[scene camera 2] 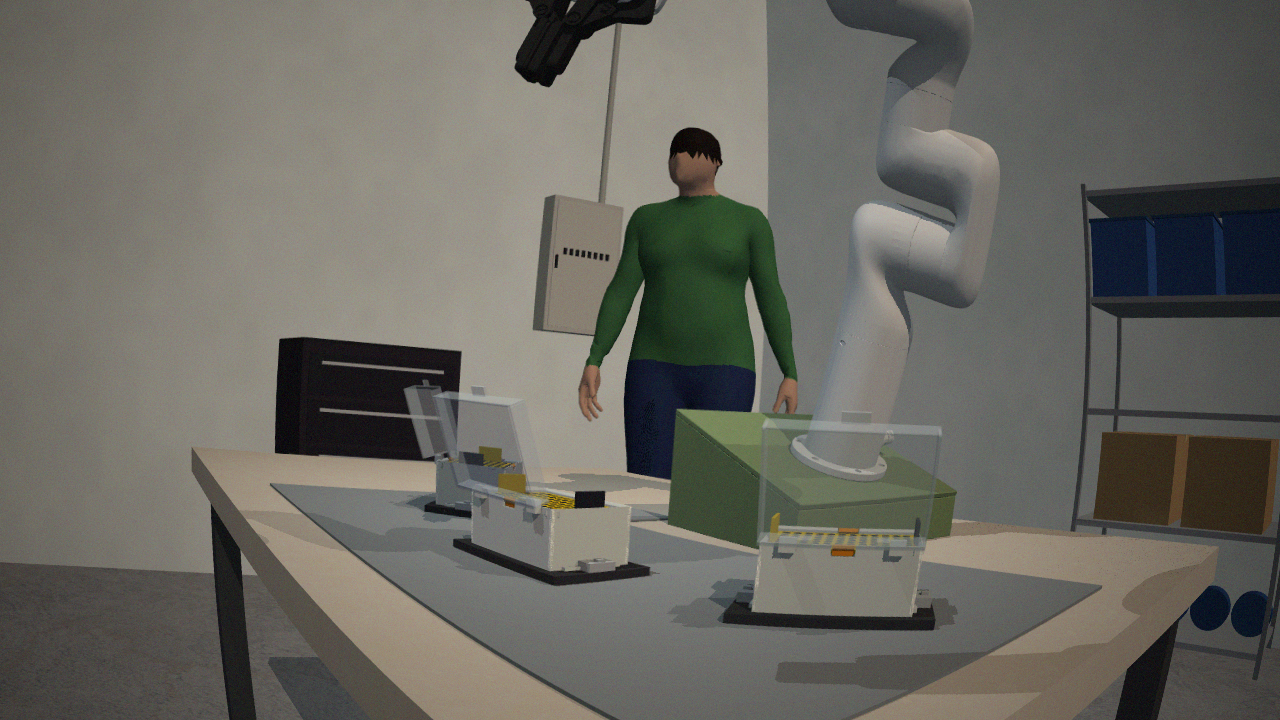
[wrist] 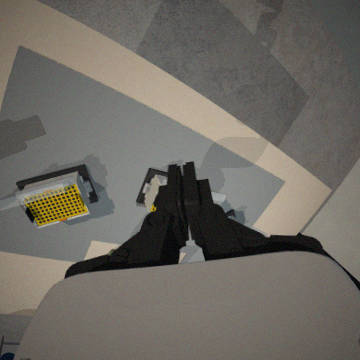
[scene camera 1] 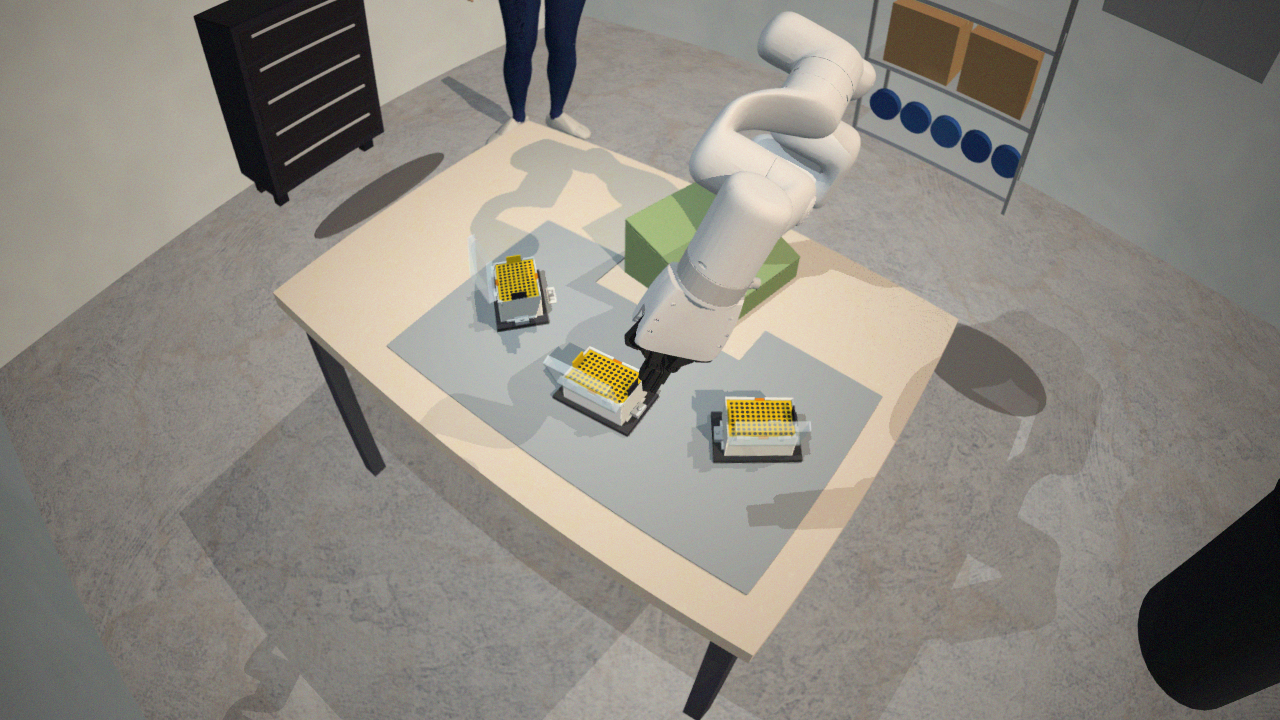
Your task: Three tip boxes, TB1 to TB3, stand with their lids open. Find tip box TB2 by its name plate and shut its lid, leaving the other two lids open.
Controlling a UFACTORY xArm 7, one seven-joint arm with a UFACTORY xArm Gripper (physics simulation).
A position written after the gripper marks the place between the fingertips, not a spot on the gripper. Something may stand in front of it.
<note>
In view: the gripper (scene camera 1: 647,383), a clear lid (scene camera 2: 419,399), a clear lid (scene camera 1: 569,377), a clear lid (scene camera 1: 744,433) and a grey mat (scene camera 1: 731,519).
The gripper shows as well in scene camera 2 (scene camera 2: 531,78) and in the wrist view (wrist: 184,181). The grey mat shows as well in the wrist view (wrist: 63,118).
</note>
